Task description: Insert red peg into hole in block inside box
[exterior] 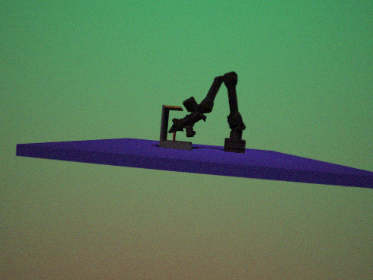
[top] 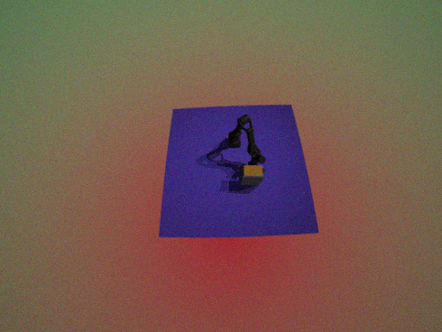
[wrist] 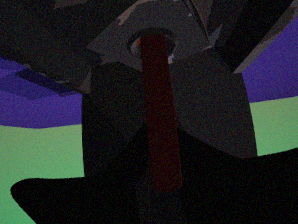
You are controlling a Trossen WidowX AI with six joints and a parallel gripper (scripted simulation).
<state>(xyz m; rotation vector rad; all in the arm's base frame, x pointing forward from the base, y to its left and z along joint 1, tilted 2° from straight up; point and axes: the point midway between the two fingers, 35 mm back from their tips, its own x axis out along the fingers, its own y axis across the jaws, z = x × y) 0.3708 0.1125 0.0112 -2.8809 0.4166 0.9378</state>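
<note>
My gripper tip is now 3 cm below the dark back wall and 3 cm short of it. Also, from my gripper tip: orange roof: 14 cm above, 2 cm behind, 1 cm to the left; red peg: 3 cm behind, 1 cm to the left, 1 cm below.
</note>
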